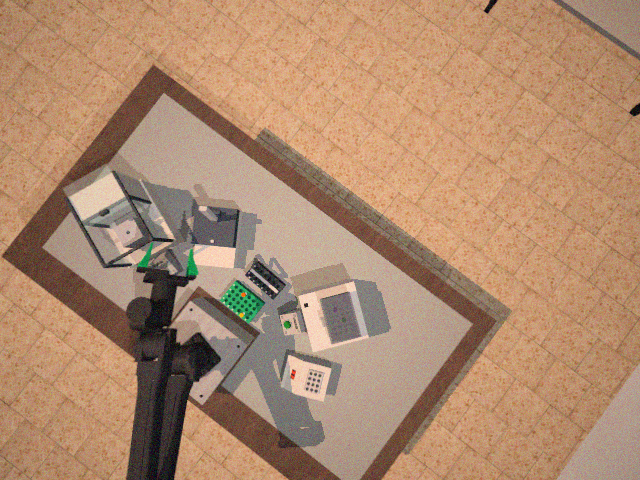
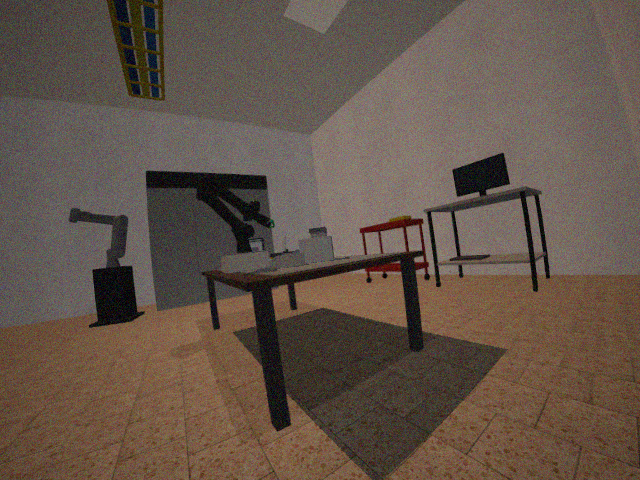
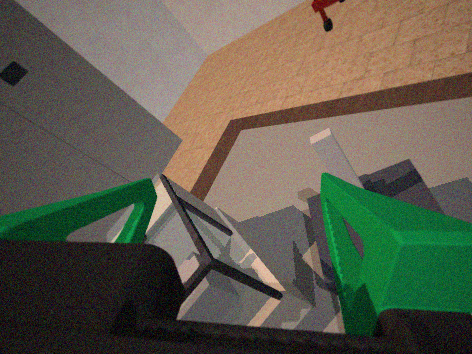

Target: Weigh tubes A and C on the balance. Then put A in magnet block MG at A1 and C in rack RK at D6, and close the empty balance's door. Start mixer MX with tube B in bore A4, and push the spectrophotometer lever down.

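Places are measured from the arm's base along level axes (x ahead, y left, z up), in millimetres.
Pixels of known places: gripper, fingertip midpoint: (image 1: 172, 246) (image 2: 270, 224) (image 3: 232, 185); arm's base, origin of the base link: (image 1: 200, 354) (image 2: 244, 253).
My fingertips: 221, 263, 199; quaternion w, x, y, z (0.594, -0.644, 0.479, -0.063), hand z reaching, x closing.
For each thing: its top centre in the pictures, then the offset to it from my fingertips, as dx, dy, dz. "*": a spot on its surface instead.
- dark-topped device, surface spot: (image 1: 219, 232) * +77, +0, -220
- raised pale lever, middle of its top: (image 3: 321, 141) (image 1: 202, 211) +102, +51, -99
- green rack, middle of its top: (image 1: 241, 302) -31, -222, -270
- orange-capped tube, middle of its top: (image 1: 243, 294) -5, -208, -245
- yellow-capped tube, middle of its top: (image 1: 241, 315) -54, -255, -245
- black block, middle of its top: (image 1: 264, 280) +78, -218, -252
- white block, middle of its top: (image 1: 305, 380) (image 2: 285, 253) -28, -555, -230
- large white device, middle of its top: (image 1: 319, 323) (image 2: 307, 230) +146, -431, -110
- small box with a green button, middle of its top: (image 1: 287, 325) +45, -381, -225
My gripper (image 1: 171, 248) (image 2: 271, 223) (image 3: 232, 185) is open and empty, with green fingers wide apart, above the table beside the glass-walled balance (image 1: 98, 191) (image 3: 190, 220). I cannot tell the door's position. A dark-topped device (image 1: 219, 232) with a raised pale lever (image 1: 206, 210) (image 3: 332, 152) stands right of the balance. The green rack (image 1: 254, 305) holds an orange-capped tube (image 1: 243, 294) and a yellow-capped tube (image 1: 241, 314); their letters are unreadable. A black block (image 1: 266, 277) with a pale middle strip lies beside it. A white block (image 1: 307, 375) has bores and a red switch.
A large white device (image 1: 336, 315) with a dark panel and a small box with a green button (image 1: 287, 324) stand right of the racks. The arm reaches over a grey base plate (image 1: 211, 335) at the table's near edge. The table's brown border (image 1: 310, 183) surrounds its pale top.
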